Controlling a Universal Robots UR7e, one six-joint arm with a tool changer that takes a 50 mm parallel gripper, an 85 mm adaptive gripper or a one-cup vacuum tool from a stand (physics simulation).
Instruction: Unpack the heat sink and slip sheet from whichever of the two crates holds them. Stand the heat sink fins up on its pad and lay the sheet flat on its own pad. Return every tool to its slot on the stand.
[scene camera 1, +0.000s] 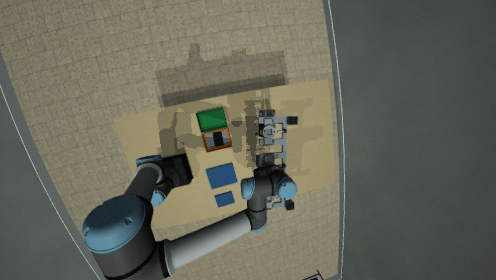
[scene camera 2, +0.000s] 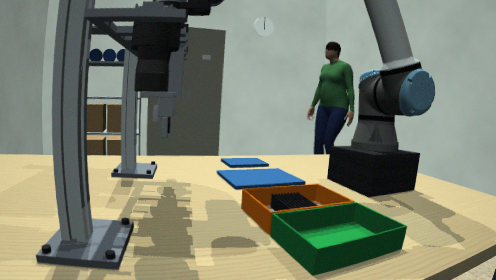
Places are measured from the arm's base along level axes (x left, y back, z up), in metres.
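Pixels of known places: arm's base, origin of the base link: (scene camera 1: 169, 177) (scene camera 2: 374, 148).
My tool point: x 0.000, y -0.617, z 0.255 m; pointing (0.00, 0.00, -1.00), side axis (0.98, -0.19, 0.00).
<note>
Ahead of a thing's pixels: the offset from my tool point to its top centre. "spot": to the spot under its first point.
The orange crate (scene camera 1: 217, 149) (scene camera 2: 256, 212) holds the black heat sink {dz -0.326, dx +0.156, dy +0.243 m} (scene camera 1: 218, 138) (scene camera 2: 292, 201), fins up. Grey surface shows beside the heat sink; I cannot tell whether it is the slip sheet. The green crate {dz -0.318, dx +0.295, dy +0.250 m} (scene camera 1: 212, 120) (scene camera 2: 360, 250) looks empty. The large blue pad {spot: dz -0.351, dx -0.127, dy +0.298 m} (scene camera 1: 221, 176) (scene camera 2: 260, 177) and small blue pad {spot: dz -0.351, dx -0.324, dy +0.329 m} (scene camera 1: 224, 199) (scene camera 2: 245, 162) are bare. My wrist is over the tool stand (scene camera 1: 285, 145) (scene camera 2: 72, 125), hiding part of it. A slim-fingered gripper (scene camera 2: 165, 134) hangs at the stand; its finger gap and whether it is joined to my arm are unclear.
A wide black tool {dz +0.003, dx +0.177, dy -0.030 m} (scene camera 2: 152, 60) hangs at the stand's near end. The robot's black base block (scene camera 1: 183, 169) (scene camera 2: 372, 172) is beside the crates and pads. A person (scene camera 2: 336, 82) in a green top is beyond the table. My forearm (scene camera 1: 210, 241) reaches toward the stand.
</note>
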